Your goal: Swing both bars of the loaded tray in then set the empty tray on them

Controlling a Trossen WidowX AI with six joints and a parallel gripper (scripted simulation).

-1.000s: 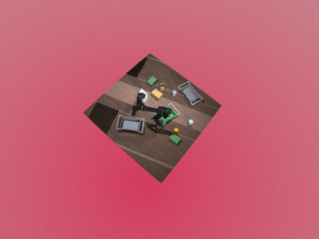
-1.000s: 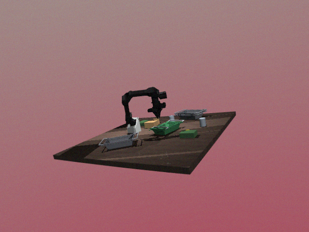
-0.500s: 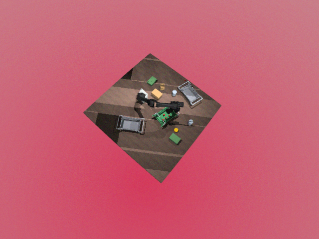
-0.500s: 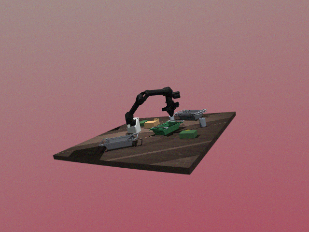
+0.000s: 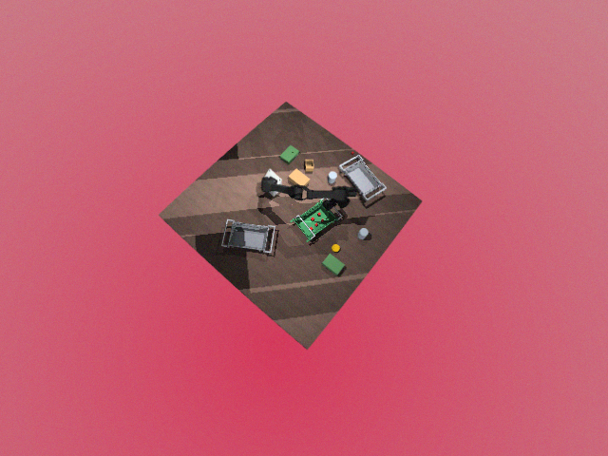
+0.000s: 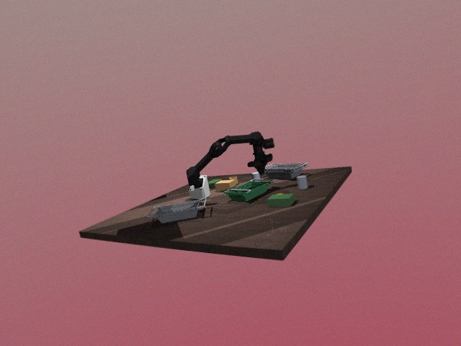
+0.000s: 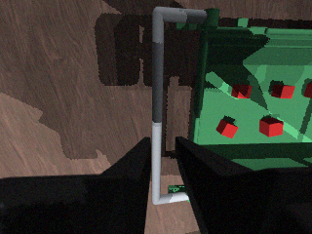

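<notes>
Now: gripper tip 310 mm past the grey tray, 490 mm to the left of it and 50 mm above it. Round my gripper tip: brown crate: 320 mm behind, 170 mm to the left, 80 mm below; yellow disc: 170 mm ahead, 210 mm to the right, 80 mm below.
</notes>
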